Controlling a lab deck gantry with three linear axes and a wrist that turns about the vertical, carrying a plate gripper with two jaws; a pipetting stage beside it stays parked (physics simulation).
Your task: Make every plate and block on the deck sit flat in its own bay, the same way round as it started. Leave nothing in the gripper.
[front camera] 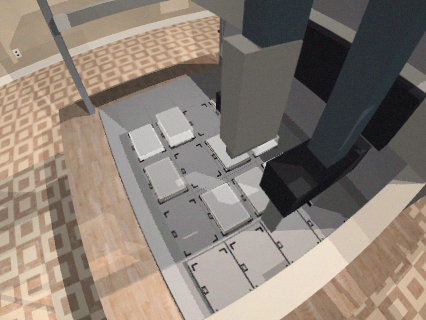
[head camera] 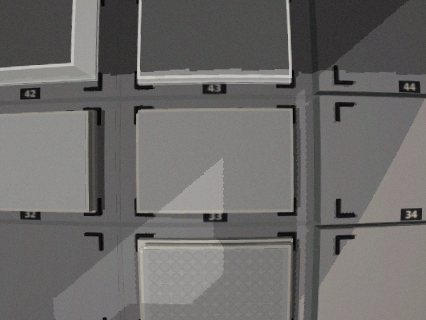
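Pixels of known places: robot's base, link origin: (front camera: 129,135).
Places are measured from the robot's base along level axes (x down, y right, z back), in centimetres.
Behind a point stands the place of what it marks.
Observation:
My gripper (front camera: 300,197), under a dark blue column, hangs over the deck in the front view. One jaw shows; the other is hidden, so its opening is unclear. No held plate shows. In the head view a smooth plate (head camera: 215,155) {x -1.4, y -26.1, z -39.2 cm} lies in bay 33, another (head camera: 45,160) {x -1.4, y -25.8, z -25.3 cm} in bay 32, and a well plate (head camera: 215,285) {x -1.4, y -15.7, z -39.2 cm} in bay 23. A block (head camera: 85,40) {x -2.4, y -35.3, z -29.1 cm} is in bay 42 and a shaded, white-edged plate (head camera: 215,40) {x -1.4, y -35.3, z -39.3 cm} in bay 43. In the front view a tall block (front camera: 175,125) {x -4.2, y -14.8, z -8.4 cm}, a white block (front camera: 146,141) {x -1.4, y -4.4, z -7.4 cm} and plates (front camera: 166,179) {x -1.4, y -4.6, z -23.9 cm} (front camera: 226,207) {x -1.5, y -15.0, z -39.7 cm} (front camera: 227,150) rest in bays.
A beige housing (front camera: 257,100) {x -38.5, y -16.6, z -41.9 cm} hangs beside the gripper and hides part of the deck. Black housings (front camera: 322,62) (front camera: 395,112) stand behind. A pale beam (front camera: 325,265) {x -40.0, y -8.7, z -62.4 cm} crosses the near side. A grey post (front camera: 74,72) {x -19.2, y 10.0, z 20.7 cm} rises at the deck's far left corner.

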